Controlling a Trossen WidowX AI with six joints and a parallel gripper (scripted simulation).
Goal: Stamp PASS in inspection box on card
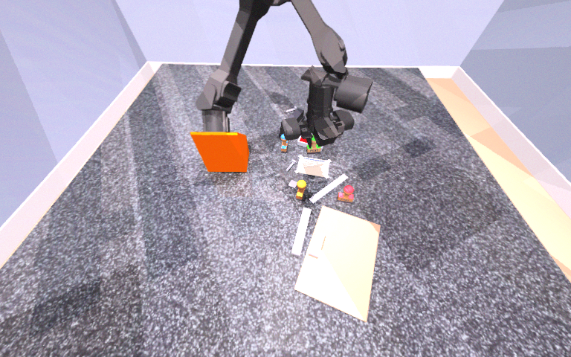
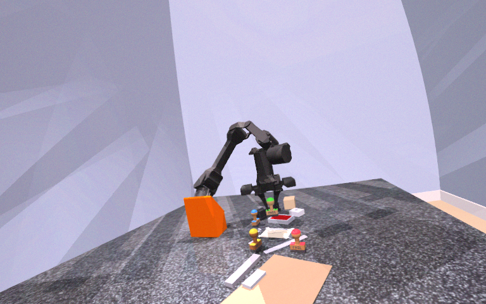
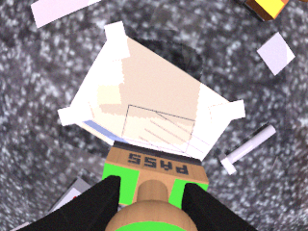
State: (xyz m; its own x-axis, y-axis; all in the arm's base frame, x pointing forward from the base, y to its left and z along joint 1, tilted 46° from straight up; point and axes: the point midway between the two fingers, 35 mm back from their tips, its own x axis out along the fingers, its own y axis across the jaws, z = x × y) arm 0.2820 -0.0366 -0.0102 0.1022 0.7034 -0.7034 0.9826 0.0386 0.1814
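The white card lies 90 mm below my gripper tip and 10 mm to the right of it. The rest, counted from my gripper tip: red ink pad: 100 mm to the left, 80 mm below, 20 mm ahead; then blue-knobbed stamp: 80 mm to the left, 80 mm behind, 60 mm below; then green stamp: right at my gripper tip.
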